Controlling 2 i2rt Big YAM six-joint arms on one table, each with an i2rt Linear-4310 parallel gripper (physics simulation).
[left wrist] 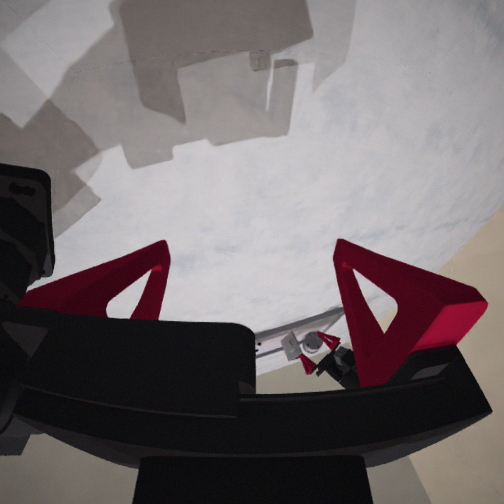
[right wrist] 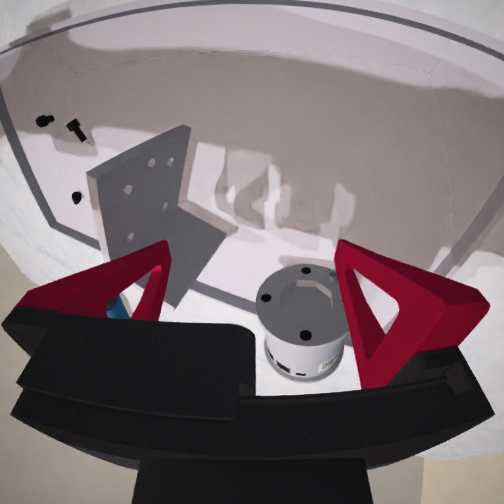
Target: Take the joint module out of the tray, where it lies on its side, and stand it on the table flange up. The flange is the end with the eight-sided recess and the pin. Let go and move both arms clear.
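Observation:
The joint module [right wrist: 302,325], a short grey and white cylinder, stands upright with its eight-sided recess facing up. It stands by the near rim of the shallow white tray [right wrist: 280,150]; I cannot tell for sure which side of the rim it is on. My right gripper [right wrist: 252,255] is open and empty above it, and the module shows between the red fingers, nearer the right one and apart from both. My left gripper [left wrist: 250,255] is open and empty over the white table, far from the module, which shows small in the left wrist view [left wrist: 312,341].
A grey L-shaped bracket [right wrist: 150,210] stands in the tray to the left of the module. Small black screws [right wrist: 75,130] lie at the tray's far left. A blue item [right wrist: 117,306] peeks out behind the right gripper's left finger. The right arm [left wrist: 340,365] shows small in the left wrist view.

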